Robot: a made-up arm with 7 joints. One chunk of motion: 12 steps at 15 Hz.
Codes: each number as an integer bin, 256 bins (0 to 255) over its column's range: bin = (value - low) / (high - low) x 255, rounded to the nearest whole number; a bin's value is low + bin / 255 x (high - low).
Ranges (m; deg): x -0.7..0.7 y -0.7..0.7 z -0.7..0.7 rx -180..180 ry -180..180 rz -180..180
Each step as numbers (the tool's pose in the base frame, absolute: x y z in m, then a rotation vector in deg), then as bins.
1 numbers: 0.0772 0.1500 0.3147 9.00 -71.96 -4.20
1 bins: 142 155 185 134 77 125
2 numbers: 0.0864 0.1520 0.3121 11.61 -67.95 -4.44
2 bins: 143 155 184 136 79 124
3 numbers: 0.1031 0.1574 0.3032 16.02 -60.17 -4.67
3 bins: 146 156 183 139 85 124
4 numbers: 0.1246 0.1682 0.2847 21.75 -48.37 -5.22
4 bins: 150 158 179 143 93 124
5 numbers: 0.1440 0.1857 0.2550 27.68 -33.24 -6.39
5 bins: 154 161 174 147 104 123
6 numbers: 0.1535 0.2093 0.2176 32.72 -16.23 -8.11
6 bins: 155 166 167 151 116 122
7 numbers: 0.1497 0.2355 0.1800 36.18 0.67 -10.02
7 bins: 155 170 160 153 128 120
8 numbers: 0.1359 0.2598 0.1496 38.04 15.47 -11.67
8 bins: 152 175 155 154 138 119
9 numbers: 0.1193 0.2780 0.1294 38.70 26.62 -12.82
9 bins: 149 178 151 155 146 118
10 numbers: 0.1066 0.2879 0.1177 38.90 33.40 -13.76
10 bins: 147 180 149 155 151 118
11 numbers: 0.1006 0.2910 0.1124 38.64 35.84 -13.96
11 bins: 146 181 148 155 153 118
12 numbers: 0.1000 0.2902 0.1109 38.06 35.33 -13.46
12 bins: 146 180 148 154 153 118
